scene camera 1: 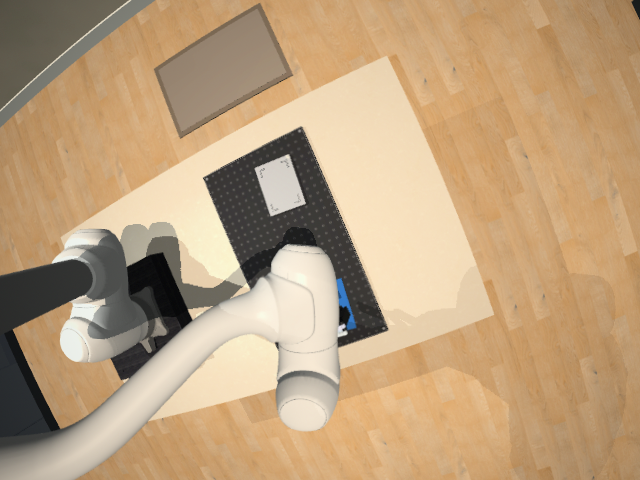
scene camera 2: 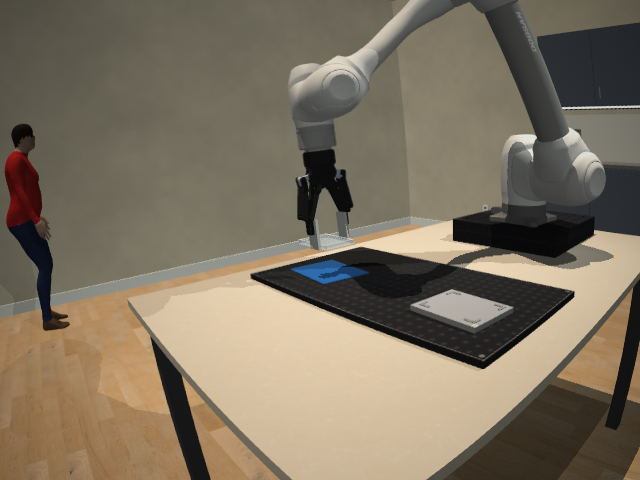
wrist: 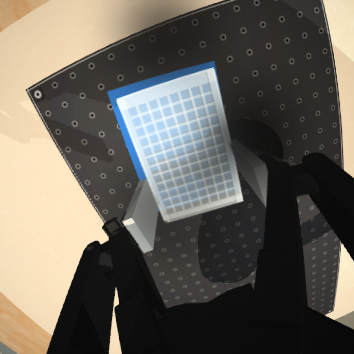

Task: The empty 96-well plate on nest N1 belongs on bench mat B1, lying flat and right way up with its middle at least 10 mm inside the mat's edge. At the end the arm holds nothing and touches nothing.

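Places are measured from the arm's base along level axes (x ahead, y left, z up), in metres.
Pixels of known places: gripper, between the fingertips: (scene camera 2: 330, 244) (wrist: 191, 173); arm's base, origin of its link: (scene camera 1: 142, 315) (scene camera 2: 523, 220).
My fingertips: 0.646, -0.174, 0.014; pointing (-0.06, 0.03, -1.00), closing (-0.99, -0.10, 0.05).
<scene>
Ahead of a thing's pixels: the offset from my fingertips to its top centre, as dx, dy, dz. Level surfaces: height alone.
The clear 96-well plate @[-0.001, -0.022, +0.011] (scene camera 2: 326, 241) (wrist: 180, 150) is held level between the grey finger pads of my gripper (scene camera 2: 329, 239) (wrist: 191, 173), which is shut on it. It hangs above the blue mat B1 (scene camera 1: 347, 300) (scene camera 2: 310, 271) (wrist: 160, 81), with a visible gap in the scene camera 2 view. In the wrist view the plate covers much of the mat; blue shows along its top and left sides. In the scene camera 1 view the arm hides most of the gripper and part of the mat. The pale nest N1 @[-0.004, +0.405, -0.055] (scene camera 1: 280, 186) (scene camera 2: 461, 310) holds no plate.
The black perforated board @[dz -0.070] (scene camera 1: 232, 206) (scene camera 2: 382, 310) (wrist: 300, 75) carries mat and nest on the table @[dz -0.083] (scene camera 1: 413, 180) (scene camera 2: 232, 330). The arm stands on a black block (scene camera 2: 522, 235). A person in red (scene camera 2: 23, 188) stands beyond the table at left. A brown rectangle (scene camera 1: 222, 69) lies beyond the table.
</scene>
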